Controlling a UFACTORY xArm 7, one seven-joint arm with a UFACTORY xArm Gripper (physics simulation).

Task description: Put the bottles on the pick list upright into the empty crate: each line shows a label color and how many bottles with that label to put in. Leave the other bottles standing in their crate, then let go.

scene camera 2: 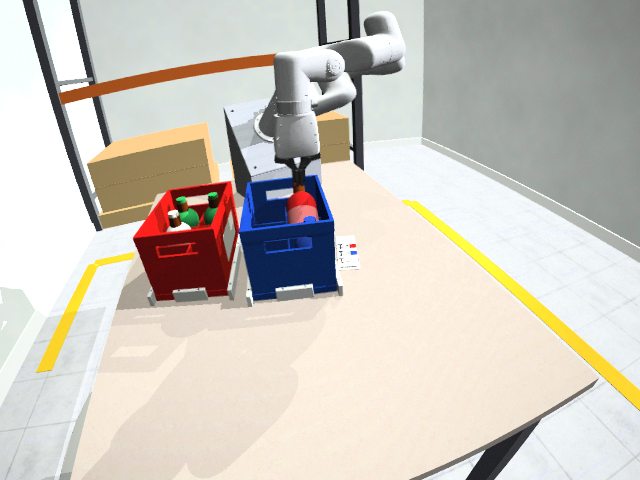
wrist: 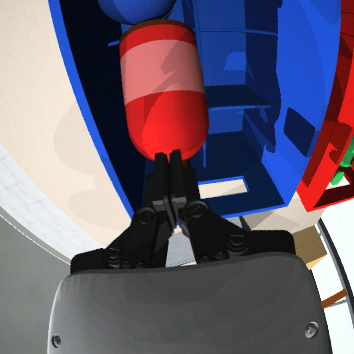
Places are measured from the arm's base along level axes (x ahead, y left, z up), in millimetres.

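Pixels of known places: gripper, between the fingertips: [scene camera 2: 299,184] [wrist: 171,167]; arm's base, origin of its link: [scene camera 2: 270,127].
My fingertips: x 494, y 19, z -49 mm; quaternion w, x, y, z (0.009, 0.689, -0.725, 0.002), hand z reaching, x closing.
Ahead of a thing's pixels: the offset from my fingertips to its top centre. "pt": to the spot under its first point. Level surfaces: height alone.
The red-label bottle {dx +11, dy -1, dz -9 mm} [scene camera 2: 301,206] [wrist: 165,115] leans steeply in the blue crate {dx +35, dy -44, dz -15 mm} [scene camera 2: 289,274] [wrist: 305,65], its neck toward the robot base and its bottom end by a blue bottle {dx +132, dy -4, dz -27 mm} [scene camera 2: 309,221] [wrist: 137,10]. My gripper [scene camera 2: 298,184] [wrist: 171,167] is shut and empty, its tips at the red bottle's shoulder, over the neck, which they mostly hide in the wrist view. The red crate {dx -20, dy -277, dz -15 mm} [scene camera 2: 186,273] [wrist: 320,192] holds two green bottles {dx -112, dy -310, dz -27 mm} [scene camera 2: 186,217] {dx -102, dy -220, dz -27 mm} [scene camera 2: 210,214] and a white one {dx -26, dy -318, dz -27 mm} [scene camera 2: 178,227]. The pick list {dx +33, dy +103, dz -188 mm} [scene camera 2: 347,260] shows red and blue marks; its writing is too small to read.
The crates stand side by side on the table {dz -190 mm} [scene camera 2: 413,335], with low grey brackets {pt dx +182, dy -59, dz -170 mm} [scene camera 2: 294,292] at their feet. The blue crate's walls and dividers surround the leaning bottle. The robot's pedestal [scene camera 2: 248,118] and cardboard boxes [scene camera 2: 155,170] are behind.
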